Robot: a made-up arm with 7 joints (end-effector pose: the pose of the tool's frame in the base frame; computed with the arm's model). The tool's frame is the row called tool.
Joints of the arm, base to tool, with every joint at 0 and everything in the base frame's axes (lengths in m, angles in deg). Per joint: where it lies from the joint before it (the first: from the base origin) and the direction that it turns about. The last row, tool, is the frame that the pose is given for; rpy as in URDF.
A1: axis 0 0 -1 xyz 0 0 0.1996
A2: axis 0 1 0 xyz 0 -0.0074 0.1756
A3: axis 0 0 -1 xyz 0 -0.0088 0.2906
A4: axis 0 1 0 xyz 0 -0.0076 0.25
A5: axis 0 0 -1 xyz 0 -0.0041 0.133
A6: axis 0 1 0 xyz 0 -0.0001 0.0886
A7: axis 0 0 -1 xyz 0 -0.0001 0.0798
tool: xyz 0 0 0 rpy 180 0 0
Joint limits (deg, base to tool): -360..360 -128.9..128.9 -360..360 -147.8..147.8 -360..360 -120.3..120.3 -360..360
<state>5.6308 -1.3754 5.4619 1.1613 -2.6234 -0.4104 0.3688</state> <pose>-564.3 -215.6 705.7 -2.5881 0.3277 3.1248</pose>
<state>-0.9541 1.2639 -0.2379 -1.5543 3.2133 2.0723 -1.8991</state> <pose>284.0 286.6 687.7 -0.8169 0.0101 -0.8439</pose>
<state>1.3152 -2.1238 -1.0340 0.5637 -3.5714 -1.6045 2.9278</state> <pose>-14.2 639.8 76.0 1.8669 0.0012 -1.7739</pose>
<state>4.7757 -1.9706 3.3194 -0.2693 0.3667 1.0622 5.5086</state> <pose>-66.3 -747.6 72.4 0.1830 0.6006 1.0120</pose>
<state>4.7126 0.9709 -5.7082 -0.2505 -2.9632 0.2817 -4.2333</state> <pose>-29.0 632.9 909.7 3.0842 0.6184 2.0443</pose>
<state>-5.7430 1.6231 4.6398 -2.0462 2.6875 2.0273 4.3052</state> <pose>261.9 -330.7 301.8 -0.5429 1.2002 -2.0911</pose>
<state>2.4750 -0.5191 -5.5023 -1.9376 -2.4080 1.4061 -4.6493</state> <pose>327.3 63.4 668.8 -1.0337 -0.7464 -0.8519</pose>
